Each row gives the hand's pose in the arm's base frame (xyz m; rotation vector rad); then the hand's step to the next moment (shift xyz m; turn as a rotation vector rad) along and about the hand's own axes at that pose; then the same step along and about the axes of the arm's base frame.
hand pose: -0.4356 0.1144 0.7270 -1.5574 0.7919 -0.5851
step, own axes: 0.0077 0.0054 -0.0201 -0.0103 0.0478 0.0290
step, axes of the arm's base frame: -0.0111 -0.0190 -0.0031 0.0079 0.0249 -0.0505
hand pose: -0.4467 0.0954 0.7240 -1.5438 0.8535 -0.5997
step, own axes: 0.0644 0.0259 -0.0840 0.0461 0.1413 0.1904
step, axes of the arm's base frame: -0.0320 -0.1025 -0.0186 0.1509 0.0756 -0.1728
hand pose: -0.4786 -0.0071 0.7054 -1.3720 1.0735 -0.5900
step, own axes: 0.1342 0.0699 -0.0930 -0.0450 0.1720 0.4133
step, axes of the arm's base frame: -0.0385 -0.1487 -0.0892 0.2964 0.2666 -0.2086
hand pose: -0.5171 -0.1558 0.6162 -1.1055 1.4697 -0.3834
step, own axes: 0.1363 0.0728 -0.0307 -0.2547 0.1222 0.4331
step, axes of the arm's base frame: -0.0370 -0.0831 -0.1286 0.3034 0.4155 -0.0516
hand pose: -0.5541 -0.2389 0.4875 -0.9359 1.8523 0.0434
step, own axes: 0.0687 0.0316 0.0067 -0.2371 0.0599 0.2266
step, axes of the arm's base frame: -0.0268 -0.0149 -0.0694 0.1801 0.2747 0.0570
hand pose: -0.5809 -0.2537 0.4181 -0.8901 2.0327 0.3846
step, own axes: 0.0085 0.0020 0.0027 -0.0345 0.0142 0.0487
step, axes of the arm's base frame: -0.0030 -0.0009 -0.0086 0.0316 0.0526 -0.0012
